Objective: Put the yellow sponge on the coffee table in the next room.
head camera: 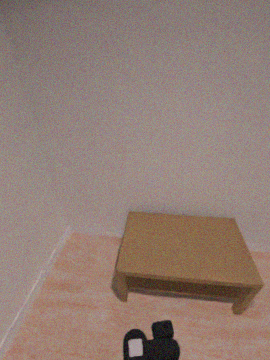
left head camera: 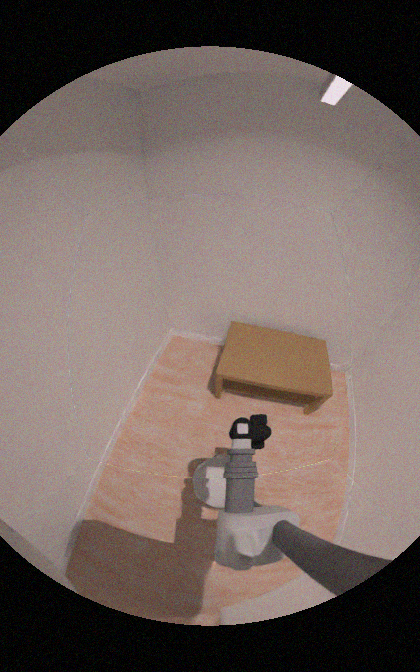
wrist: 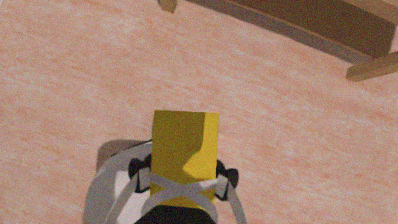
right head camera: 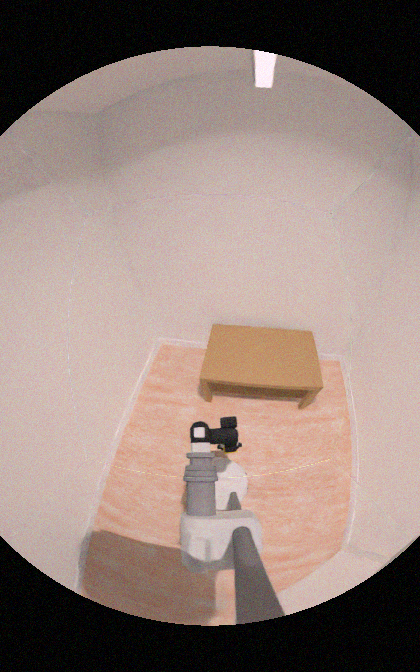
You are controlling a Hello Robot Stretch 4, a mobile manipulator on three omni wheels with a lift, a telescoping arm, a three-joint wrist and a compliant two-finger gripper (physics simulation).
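Frame: origin at the robot's base, x ahead, y left, z up, level; centimetres.
Where they show: gripper, fingertip midpoint: [wrist: 184, 169].
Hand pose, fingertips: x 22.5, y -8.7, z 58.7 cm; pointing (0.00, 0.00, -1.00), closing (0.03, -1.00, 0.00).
Note:
After its pixels a point has its place.
The yellow sponge [wrist: 185, 145] {x 25.8, y -8.5, z 63.4 cm} is held between the two fingertips of my gripper [wrist: 184, 169] {x 22.5, y -8.7, z 58.7 cm} in the wrist view, partly in shadow. A thin yellow edge of it shows below the black wrist in the right head view. The gripper is shut on the sponge, above the floor. The brown wooden coffee table [head camera: 187, 247] {x 85.4, y -41.8, z 42.2 cm} [left head camera: 277, 357] [right head camera: 262, 355] stands ahead, against the far wall, apart from the gripper. Its lower edge and legs show at the top right of the wrist view. In the head view the fingers and sponge are hidden.
A side wall [head camera: 30, 190] {x 121.4, y 69.9, z 75.6 cm} [left head camera: 75, 300] runs along the left, with a white baseboard. The far wall [head camera: 150, 125] {x 130.3, y -20.2, z 116.6 cm} is behind the table. The pinkish wood floor [head camera: 75, 300] {x 77.2, y 44.9, z -2.8 cm} [right head camera: 285, 450] lies between my base [right head camera: 232, 485] and the table. Another wall stands at the right.

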